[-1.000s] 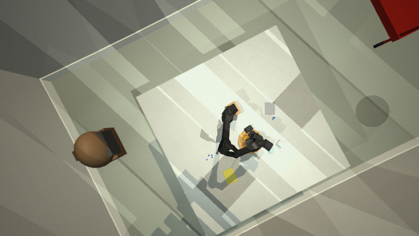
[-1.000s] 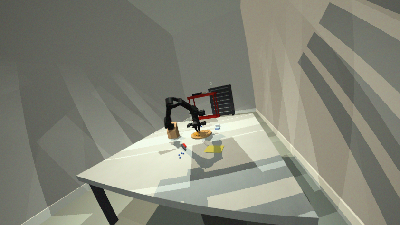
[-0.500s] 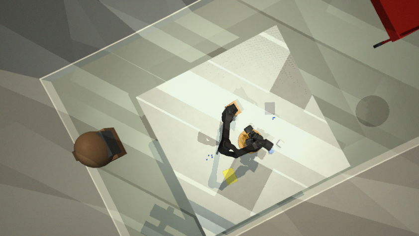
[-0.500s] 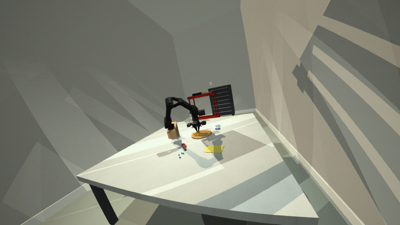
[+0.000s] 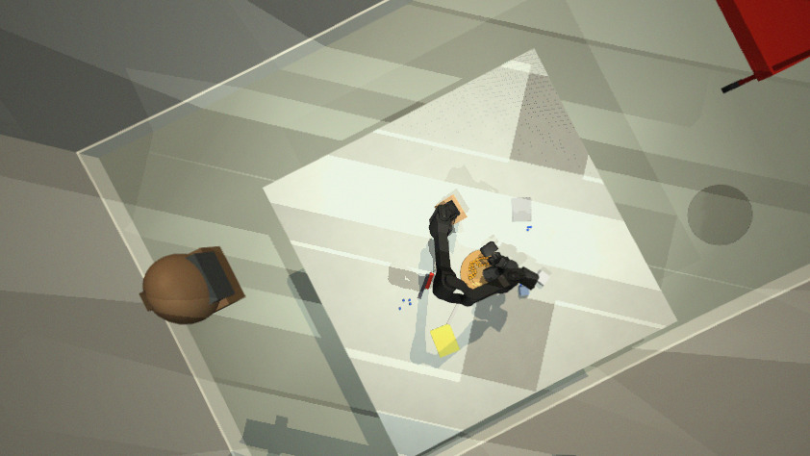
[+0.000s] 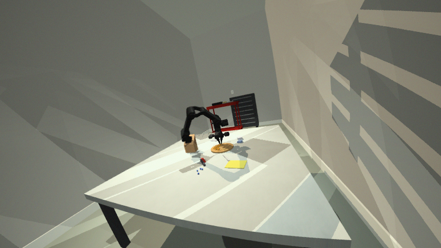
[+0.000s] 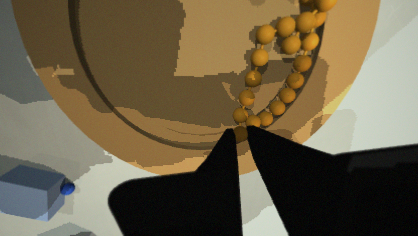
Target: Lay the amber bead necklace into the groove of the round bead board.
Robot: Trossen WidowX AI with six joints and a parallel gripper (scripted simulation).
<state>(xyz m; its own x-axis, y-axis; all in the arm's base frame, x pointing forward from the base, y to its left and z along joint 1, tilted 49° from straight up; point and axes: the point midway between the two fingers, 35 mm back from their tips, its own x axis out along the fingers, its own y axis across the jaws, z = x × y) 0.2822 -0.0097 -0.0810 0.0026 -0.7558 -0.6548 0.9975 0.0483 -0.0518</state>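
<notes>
Right now the round bead board is 20 mm ahead of my gripper tip, 60 mm to the right of it and 20 mm below it. The rest, counted from my gripper tip: grey square (120 mm behind, 220 mm to the left, 20 mm below); then light blue cube (170 mm ahead, 50 mm to the left, 10 mm below); then white cube (160 mm ahead, 140 mm to the left, 10 mm below).
</notes>
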